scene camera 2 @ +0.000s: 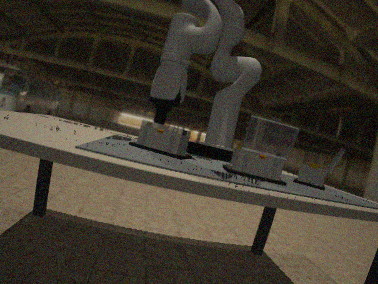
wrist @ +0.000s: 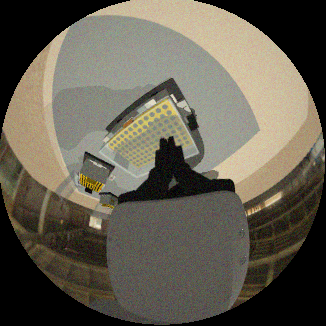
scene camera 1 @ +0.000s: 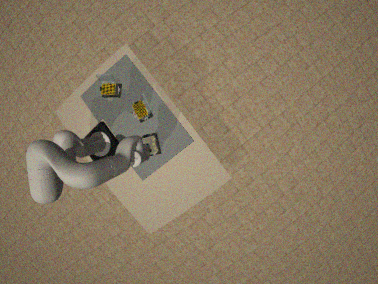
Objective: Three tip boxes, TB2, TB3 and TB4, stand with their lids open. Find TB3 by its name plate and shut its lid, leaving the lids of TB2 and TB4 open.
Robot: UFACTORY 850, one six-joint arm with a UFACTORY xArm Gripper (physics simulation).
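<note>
The box under my gripper (scene camera 1: 152, 144) (scene camera 2: 162, 138) (wrist: 145, 132) has its clear lid down flat over a yellow tip rack. My gripper (scene camera 2: 160, 123) (wrist: 168, 145) is shut and empty, with its fingertips at or just above that lid; contact cannot be told. The middle box (scene camera 1: 142, 110) (scene camera 2: 257, 164) (wrist: 95, 175) has its clear lid (scene camera 2: 272, 134) standing open. The far box (scene camera 1: 110, 89) (scene camera 2: 311, 175) (wrist: 107, 201) also has its lid (scene camera 2: 336, 160) tilted open. The name plates are too blurred to read, so which box is TB3 cannot be told.
The boxes stand on a blue-grey mat (scene camera 1: 172, 137) (wrist: 120, 50) on a pale table (scene camera 1: 165, 200) (scene camera 2: 75, 132). The arm's black base plate (scene camera 1: 112, 142) (scene camera 2: 200, 149) is beside the mat. The arm covers part of the nearest box in the first scene view.
</note>
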